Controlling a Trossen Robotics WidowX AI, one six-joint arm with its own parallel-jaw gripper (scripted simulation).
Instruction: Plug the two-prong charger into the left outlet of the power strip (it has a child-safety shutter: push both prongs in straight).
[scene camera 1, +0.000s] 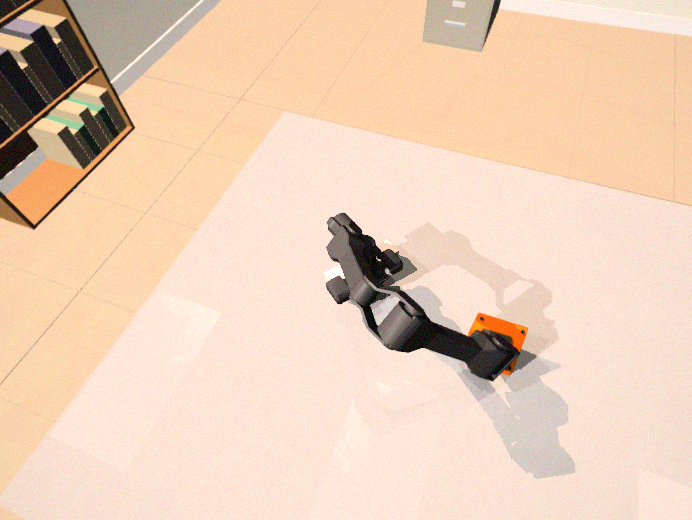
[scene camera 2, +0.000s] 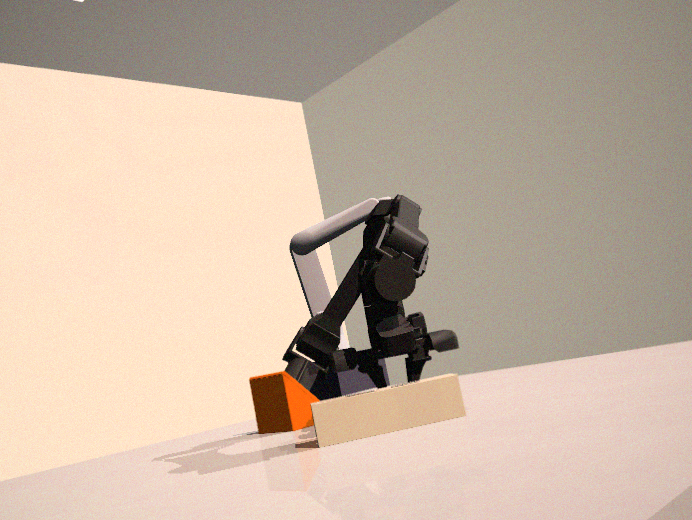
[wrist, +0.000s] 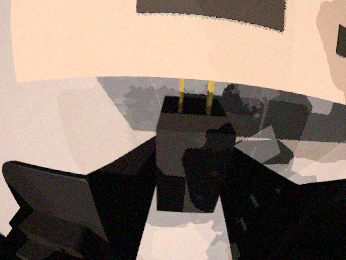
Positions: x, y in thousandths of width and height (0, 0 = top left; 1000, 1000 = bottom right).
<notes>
My gripper (scene camera 1: 530, 566) carries a dark grey charger (wrist: 565, 540).
My gripper shows as well in the wrist view (wrist: 545, 560).
</notes>
